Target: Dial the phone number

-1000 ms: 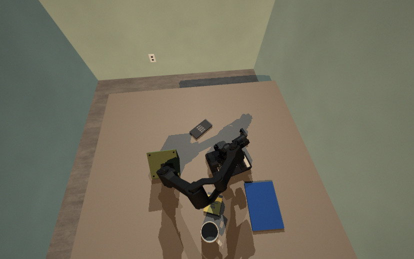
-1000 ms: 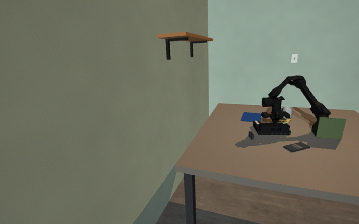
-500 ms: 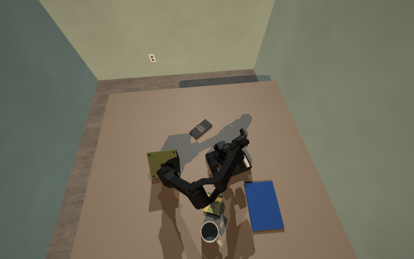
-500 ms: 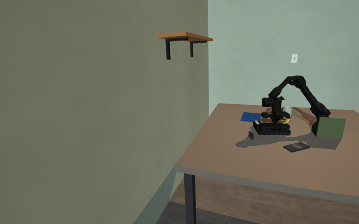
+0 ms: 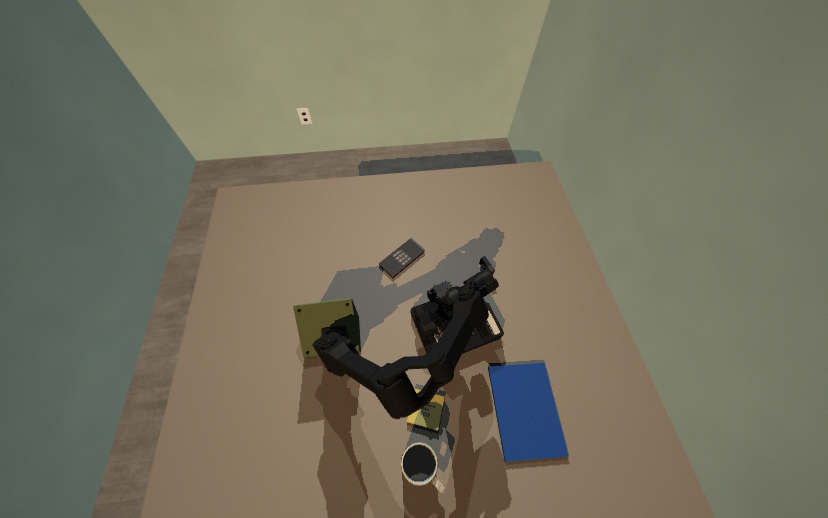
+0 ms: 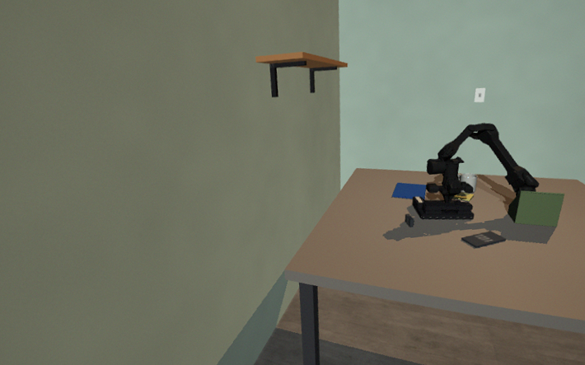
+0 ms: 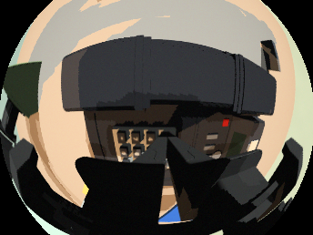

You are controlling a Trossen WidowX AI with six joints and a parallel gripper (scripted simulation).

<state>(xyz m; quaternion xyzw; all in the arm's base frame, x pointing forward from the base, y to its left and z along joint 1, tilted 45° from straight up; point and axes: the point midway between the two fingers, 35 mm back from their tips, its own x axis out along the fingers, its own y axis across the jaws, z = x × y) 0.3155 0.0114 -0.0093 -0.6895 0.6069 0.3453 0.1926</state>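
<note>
My hand is 20 mm short of the black desk phone, 10 mm to the right of it and 40 mm above it. From my hand the other things lie so: handset (60 mm to the left, 20 mm below); yellow note (90 mm behind, 210 mm to the right, 60 mm below); black remote (110 mm behind, 250 mm to the left, 60 mm below).
</note>
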